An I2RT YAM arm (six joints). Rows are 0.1 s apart.
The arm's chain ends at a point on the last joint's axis. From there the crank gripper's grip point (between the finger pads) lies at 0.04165 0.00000 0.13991 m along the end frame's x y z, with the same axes.
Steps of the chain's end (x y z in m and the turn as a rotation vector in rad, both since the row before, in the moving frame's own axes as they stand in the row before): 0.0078, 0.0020, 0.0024, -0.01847, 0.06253, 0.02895; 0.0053, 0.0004, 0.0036, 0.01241, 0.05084, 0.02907; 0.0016, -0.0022, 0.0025, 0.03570, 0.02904, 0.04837; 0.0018, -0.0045, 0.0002, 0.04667, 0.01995, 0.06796; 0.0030, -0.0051, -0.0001, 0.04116, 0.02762, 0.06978
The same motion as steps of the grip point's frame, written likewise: 0.0164, 0.0059, -0.0005, -0.01847, 0.06253, 0.02895; 0.0124, 0.0000, 0.0013, 0.01241, 0.05084, 0.02907; 0.0057, -0.0051, 0.0012, 0.03570, 0.02904, 0.04837; 0.0047, -0.0081, -0.0007, 0.04667, 0.01995, 0.06796; 0.0069, -0.0078, -0.0014, 0.04116, 0.02762, 0.06978
